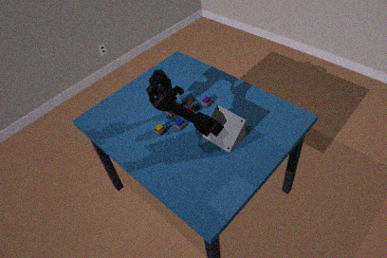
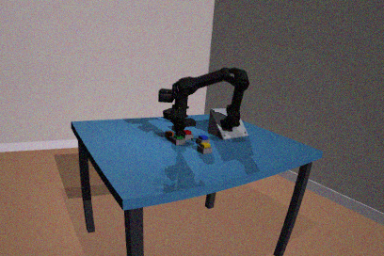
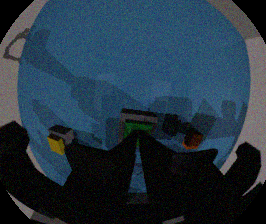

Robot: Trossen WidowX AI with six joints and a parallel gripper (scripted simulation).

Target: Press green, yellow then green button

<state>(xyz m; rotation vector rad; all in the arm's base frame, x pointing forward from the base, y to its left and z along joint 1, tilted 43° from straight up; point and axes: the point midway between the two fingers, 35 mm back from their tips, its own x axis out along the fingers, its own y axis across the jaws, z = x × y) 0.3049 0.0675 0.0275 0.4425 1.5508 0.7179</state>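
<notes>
Right now my gripper tip is 1 cm above the green button. From my gripper tip the other things lie so: blue button 12 cm behind, 3 cm to the left; then yellow button 13 cm to the left, 7 cm behind.
</notes>
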